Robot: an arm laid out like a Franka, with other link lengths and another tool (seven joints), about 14 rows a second.
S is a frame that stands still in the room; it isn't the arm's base.
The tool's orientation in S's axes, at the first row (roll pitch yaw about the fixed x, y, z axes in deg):
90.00, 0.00, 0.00
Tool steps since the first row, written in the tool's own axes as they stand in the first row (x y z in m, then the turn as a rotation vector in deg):
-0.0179, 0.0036, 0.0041, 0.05, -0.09, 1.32
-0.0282, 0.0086, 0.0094, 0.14, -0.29, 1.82
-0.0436, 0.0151, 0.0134, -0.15, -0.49, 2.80
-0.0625, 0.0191, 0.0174, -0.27, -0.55, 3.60
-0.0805, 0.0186, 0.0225, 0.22, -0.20, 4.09
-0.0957, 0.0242, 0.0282, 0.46, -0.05, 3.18
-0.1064, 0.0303, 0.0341, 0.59, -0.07, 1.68
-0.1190, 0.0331, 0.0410, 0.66, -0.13, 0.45
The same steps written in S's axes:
-0.0179, -0.0041, 0.0036, 0.05, -1.32, -0.09
-0.0282, -0.0094, 0.0086, 0.14, -1.82, -0.29
-0.0436, -0.0134, 0.0151, -0.15, -2.80, -0.49
-0.0625, -0.0174, 0.0191, -0.27, -3.60, -0.55
-0.0805, -0.0225, 0.0186, 0.22, -4.09, -0.20
-0.0957, -0.0282, 0.0242, 0.46, -3.18, -0.05
-0.1064, -0.0341, 0.0303, 0.59, -1.68, -0.07
-0.1190, -0.0410, 0.0331, 0.66, -0.45, -0.13

